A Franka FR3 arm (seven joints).
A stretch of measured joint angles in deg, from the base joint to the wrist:
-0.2, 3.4, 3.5, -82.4, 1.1, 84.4, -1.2
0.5, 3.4, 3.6, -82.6, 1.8, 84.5, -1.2
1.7, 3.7, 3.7, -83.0, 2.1, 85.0, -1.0
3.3, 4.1, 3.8, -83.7, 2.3, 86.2, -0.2
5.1, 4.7, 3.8, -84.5, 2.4, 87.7, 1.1
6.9, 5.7, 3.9, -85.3, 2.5, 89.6, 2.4
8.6, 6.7, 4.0, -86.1, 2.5, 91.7, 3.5
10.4, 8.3, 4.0, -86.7, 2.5, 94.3, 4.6
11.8, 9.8, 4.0, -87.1, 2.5, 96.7, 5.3
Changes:
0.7, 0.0, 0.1, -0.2, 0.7, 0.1, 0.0
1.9, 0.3, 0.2, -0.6, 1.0, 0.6, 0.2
3.5, 0.7, 0.3, -1.3, 1.2, 1.8, 1.0
5.3, 1.3, 0.3, -2.1, 1.3, 3.3, 2.3
7.1, 2.3, 0.4, -2.9, 1.4, 5.2, 3.6
8.8, 3.3, 0.5, -3.7, 1.4, 7.3, 4.7
10.6, 4.9, 0.5, -4.3, 1.4, 9.9, 5.8
12.0, 6.4, 0.5, -4.7, 1.4, 12.3, 6.5

